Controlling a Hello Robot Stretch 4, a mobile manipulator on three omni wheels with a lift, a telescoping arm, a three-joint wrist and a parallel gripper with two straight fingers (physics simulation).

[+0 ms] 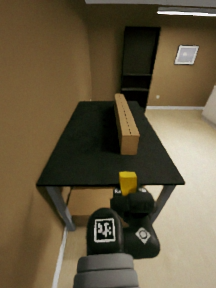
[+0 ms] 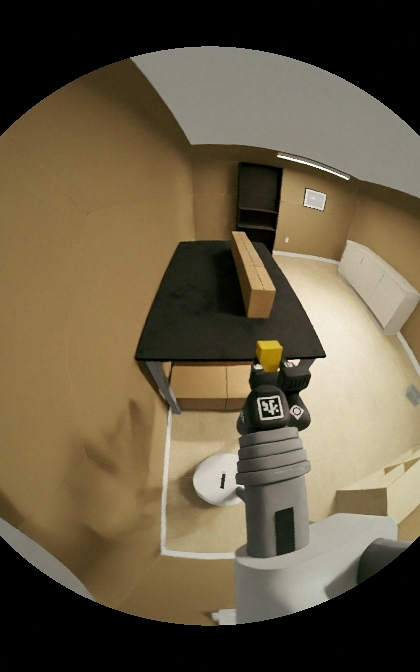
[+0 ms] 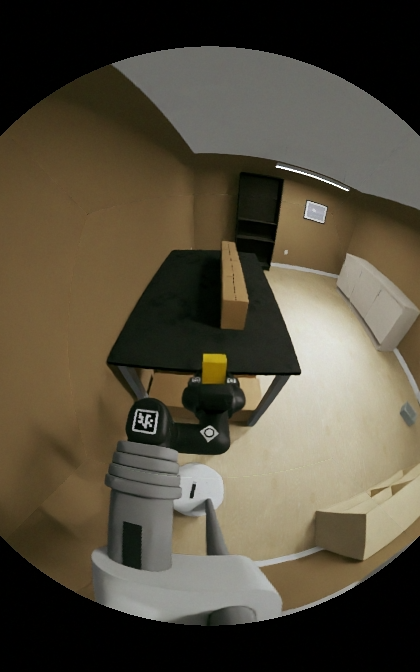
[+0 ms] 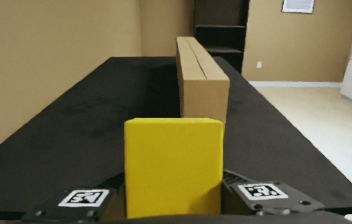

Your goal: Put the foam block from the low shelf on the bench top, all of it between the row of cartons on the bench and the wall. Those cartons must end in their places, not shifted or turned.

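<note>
The yellow foam block is upright between the two fingers of my gripper, which is shut on it. Block and fingers are at the near short end of the black bench top. The row of brown cartons runs lengthwise on the bench, straight and closed up, its near end beyond the block. The wall stands along the bench's left side. The block's underside is hidden.
Large brown boxes lie under the bench, behind grey legs. A black bookcase stands beyond the far end. A low wooden shelf is at the lower right, white cabinets at the right.
</note>
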